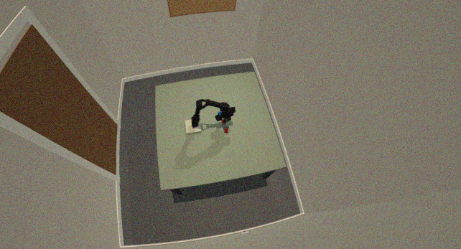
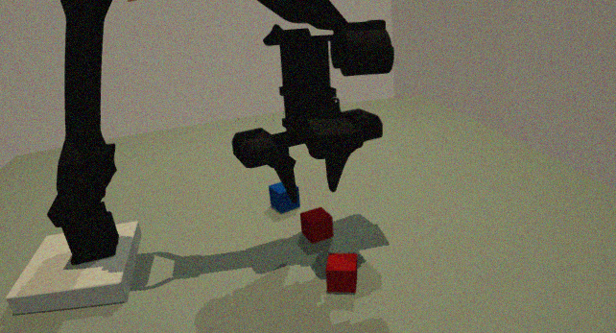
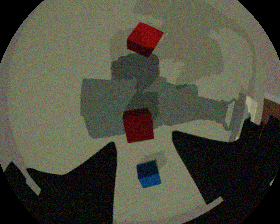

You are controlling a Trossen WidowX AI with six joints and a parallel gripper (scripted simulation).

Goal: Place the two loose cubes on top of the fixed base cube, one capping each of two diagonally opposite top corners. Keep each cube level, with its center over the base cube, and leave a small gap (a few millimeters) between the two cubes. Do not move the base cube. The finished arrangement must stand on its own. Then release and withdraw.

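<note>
My gripper tip is 10 cm to the right of the blue base cube, 4 cm above it and 1 cm past it.
</note>
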